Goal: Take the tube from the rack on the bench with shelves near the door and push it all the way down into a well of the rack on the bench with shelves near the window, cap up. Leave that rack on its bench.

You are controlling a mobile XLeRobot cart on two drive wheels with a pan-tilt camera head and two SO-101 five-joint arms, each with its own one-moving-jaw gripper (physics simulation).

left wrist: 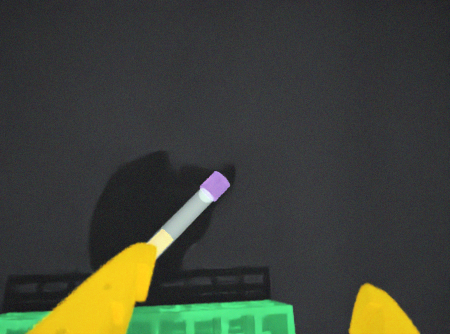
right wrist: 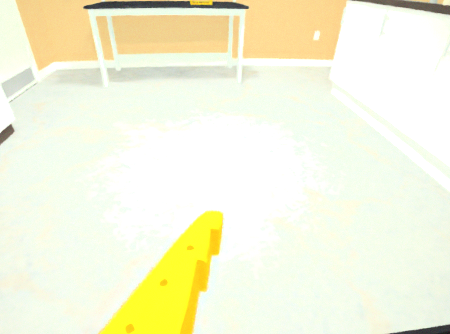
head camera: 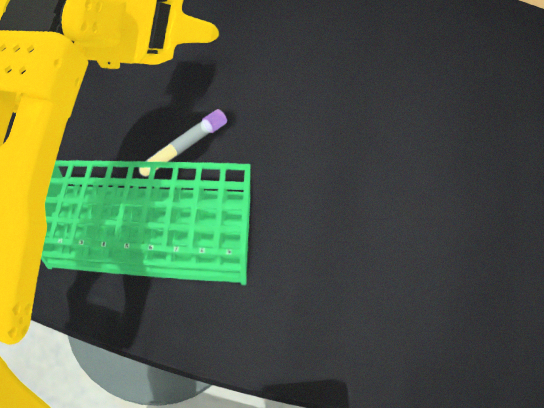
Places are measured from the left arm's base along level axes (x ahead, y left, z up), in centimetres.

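Pixels of known places: left hand at its tool point: (left wrist: pixel 152 265) (head camera: pixel 150 28); right hand at its tool point: (right wrist: pixel 221 228).
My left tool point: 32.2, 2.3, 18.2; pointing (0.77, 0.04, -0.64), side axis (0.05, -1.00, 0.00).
Note:
Behind a point stands the place of what it marks, as x, y, z.
The tube (head camera: pixel 187 139) {36.3, 2.3, 0.2} (left wrist: pixel 187 215) {36.8, 2.3, 0.4} has a purple cap and a pale yellow lower part. It slants beside the far long side of the green rack (head camera: pixel 247 225) {26.6, -7.1, 2.8} (left wrist: pixel 280 312) {31.2, -5.1, 4.4}, cap pointing away from it. In the head view its rounded end shows at the rack's far row of openings; whether it is inside the rack's outline or beyond it I cannot tell. My left gripper (head camera: pixel 214 33) (left wrist: pixel 258 265) is open and empty, above the bench; in the left wrist view one jaw covers the tube's lower end. My right gripper (right wrist: pixel 215 220) is fully open, one notched jaw showing over the floor.
The green rack stands on a black bench top (head camera: pixel 400 200) {36.0, -20.5, -1.3}, near its front edge. My left arm (head camera: pixel 30 175) {13.0, -1.9, 25.7} covers the rack's left end. In the right wrist view, a black-topped table (right wrist: pixel 150 5) {-298.3, -73.5, -1.6} with a yellow object (right wrist: pixel 201 2) {-308.0, -26.9, 1.6} stands far off, and white cabinets (right wrist: pixel 390 75) {-193.6, 105.9, -33.1} line the right.

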